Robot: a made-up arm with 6 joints. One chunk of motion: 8 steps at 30 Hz.
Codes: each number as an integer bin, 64 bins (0 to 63) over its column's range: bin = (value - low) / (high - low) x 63, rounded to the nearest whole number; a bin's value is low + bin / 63 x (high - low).
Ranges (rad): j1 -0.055..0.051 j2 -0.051..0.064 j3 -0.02..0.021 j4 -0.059..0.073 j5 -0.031..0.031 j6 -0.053..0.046
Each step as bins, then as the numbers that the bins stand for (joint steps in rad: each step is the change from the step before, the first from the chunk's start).
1 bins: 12 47 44 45 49 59
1 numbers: -0.03481 0.03479 0.00863 0.03529 0.01722 0.03971
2 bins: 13 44 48 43 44 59
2 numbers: -0.03313 0.02932 0.01124 0.03110 0.01230 0.03971
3 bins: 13 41 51 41 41 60
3 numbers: -0.03313 0.02384 0.01319 0.02690 0.00935 0.04129
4 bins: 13 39 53 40 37 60
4 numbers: -0.03313 0.02019 0.01449 0.02481 0.00541 0.04129
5 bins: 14 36 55 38 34 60
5 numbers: -0.03144 0.01471 0.01579 0.02062 0.00246 0.04129
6 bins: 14 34 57 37 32 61
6 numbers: -0.03144 0.01106 0.01710 0.01852 0.00049 0.04286
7 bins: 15 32 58 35 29 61
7 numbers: -0.02976 0.00741 0.01775 0.01433 -0.00246 0.04286
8 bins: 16 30 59 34 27 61
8 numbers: -0.02808 0.00376 0.01840 0.01224 -0.00443 0.04286
